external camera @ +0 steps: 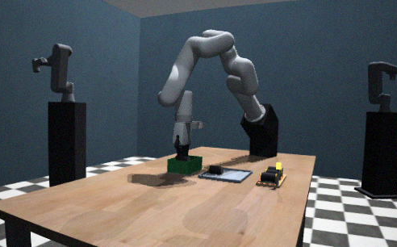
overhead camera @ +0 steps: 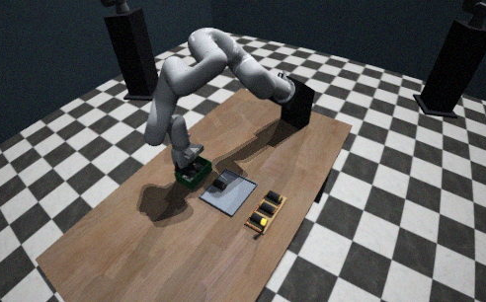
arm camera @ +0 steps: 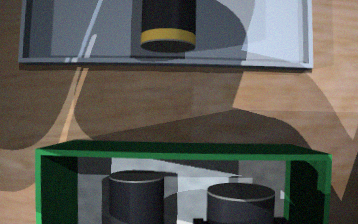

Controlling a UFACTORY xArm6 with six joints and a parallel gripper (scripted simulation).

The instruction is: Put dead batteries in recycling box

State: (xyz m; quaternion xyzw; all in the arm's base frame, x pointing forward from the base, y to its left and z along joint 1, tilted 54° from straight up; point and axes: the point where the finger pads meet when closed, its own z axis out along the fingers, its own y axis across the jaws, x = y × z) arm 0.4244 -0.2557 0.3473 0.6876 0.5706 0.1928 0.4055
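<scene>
Now: the green recycling box 3 cm behind my hand, 1 cm to the left of it and 6 cm below it. The rest, counted from my hand: grey tray (4 cm ahead, 19 cm to the left, 7 cm below).
</scene>
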